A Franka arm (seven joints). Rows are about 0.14 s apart.
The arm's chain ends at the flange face. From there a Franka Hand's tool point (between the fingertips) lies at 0.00 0.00 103.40 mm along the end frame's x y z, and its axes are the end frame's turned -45 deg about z.
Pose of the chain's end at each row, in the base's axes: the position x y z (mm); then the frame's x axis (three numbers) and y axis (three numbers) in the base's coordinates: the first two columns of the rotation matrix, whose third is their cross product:
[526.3, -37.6, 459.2, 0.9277, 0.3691, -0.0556, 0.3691, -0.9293, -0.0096]
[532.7, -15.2, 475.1, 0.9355, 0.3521, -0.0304, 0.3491, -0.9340, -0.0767]
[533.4, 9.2, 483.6, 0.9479, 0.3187, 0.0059, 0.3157, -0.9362, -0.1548]
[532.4, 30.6, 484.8, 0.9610, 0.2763, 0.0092, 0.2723, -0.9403, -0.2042]
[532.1, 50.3, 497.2, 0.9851, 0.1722, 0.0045, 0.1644, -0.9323, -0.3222]
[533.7, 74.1, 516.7, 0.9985, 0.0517, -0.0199, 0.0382, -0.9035, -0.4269]
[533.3, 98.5, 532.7, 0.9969, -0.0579, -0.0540, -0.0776, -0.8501, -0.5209]
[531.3, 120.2, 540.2, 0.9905, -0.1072, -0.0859, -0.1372, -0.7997, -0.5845]
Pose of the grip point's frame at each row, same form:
[520.6, -38.8, 356.0, 0.3950, 0.9181, -0.0325, 0.9170, -0.3961, -0.0461]
[527.0, -8.9, 372.0, 0.4146, 0.9094, 0.0327, 0.9083, -0.4115, -0.0757]
[528.9, 24.6, 381.4, 0.4470, 0.8873, 0.1136, 0.8935, -0.4366, -0.1053]
[527.5, 51.1, 383.6, 0.4870, 0.8603, 0.1509, 0.8721, -0.4695, -0.1379]
[526.8, 83.2, 399.3, 0.5803, 0.7810, 0.2310, 0.8128, -0.5375, -0.2246]
[529.6, 118.1, 423.2, 0.6790, 0.6754, 0.2878, 0.7331, -0.6023, -0.3159]
[531.7, 152.6, 444.6, 0.7598, 0.5602, 0.3301, 0.6500, -0.6421, -0.4065]
[530.7, 181.3, 456.8, 0.7974, 0.4897, 0.3526, 0.6034, -0.6413, -0.4740]

